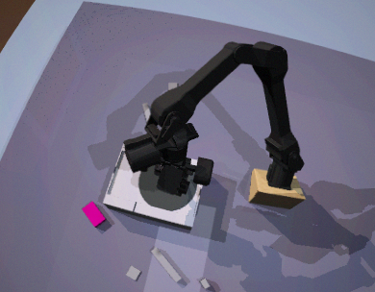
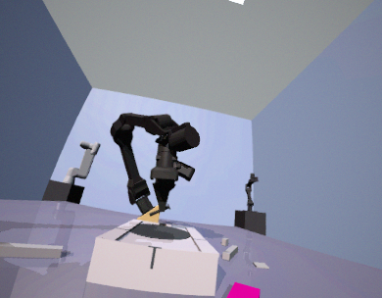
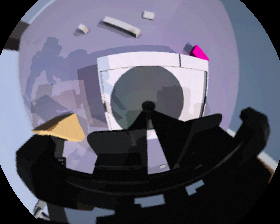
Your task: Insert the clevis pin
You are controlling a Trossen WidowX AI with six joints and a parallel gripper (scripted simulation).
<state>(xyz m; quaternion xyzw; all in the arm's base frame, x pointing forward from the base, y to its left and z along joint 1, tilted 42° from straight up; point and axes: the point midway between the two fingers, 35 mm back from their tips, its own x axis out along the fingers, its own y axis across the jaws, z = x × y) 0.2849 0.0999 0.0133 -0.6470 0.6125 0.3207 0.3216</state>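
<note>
My gripper tip is 10 mm short of the dark aluminium disc and 40 mm above it. From my gripper tip the other things lie so: clevis pin (10 mm to the right); then grey bar (40 mm behind, 210 mm to the left, 90 mm below); then rimmed tray (40 mm ahead, 10 mm to the left, 60 mm below).
</note>
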